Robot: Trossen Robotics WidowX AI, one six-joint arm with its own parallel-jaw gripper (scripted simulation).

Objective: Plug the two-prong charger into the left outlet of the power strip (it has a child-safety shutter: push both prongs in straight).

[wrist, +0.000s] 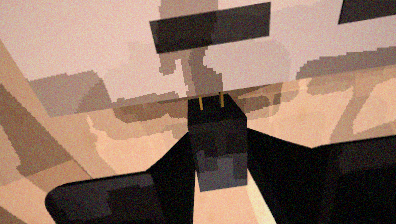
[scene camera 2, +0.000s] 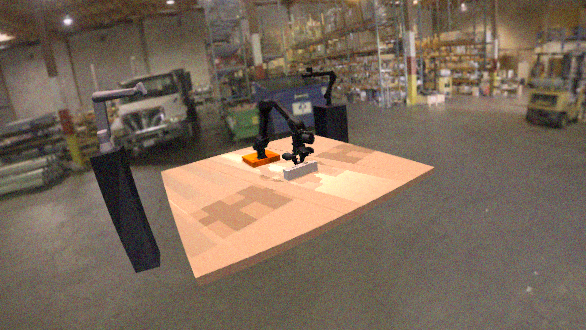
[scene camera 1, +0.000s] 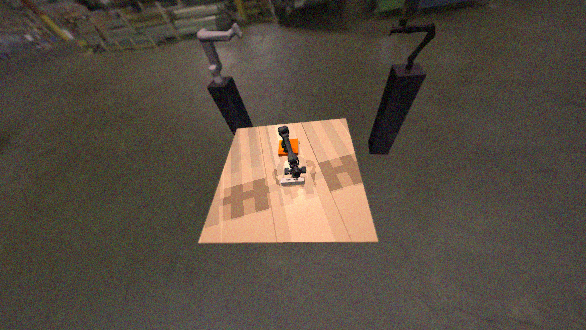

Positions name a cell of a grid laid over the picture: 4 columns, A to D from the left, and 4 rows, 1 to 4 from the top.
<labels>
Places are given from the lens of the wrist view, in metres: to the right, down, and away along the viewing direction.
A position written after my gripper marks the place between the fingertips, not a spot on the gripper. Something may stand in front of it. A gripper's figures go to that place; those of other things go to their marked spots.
my gripper (wrist: C3): 0.01, 0.02, 0.11
black two-prong charger (wrist: C3): 0.01, 0.01, 0.08
</labels>
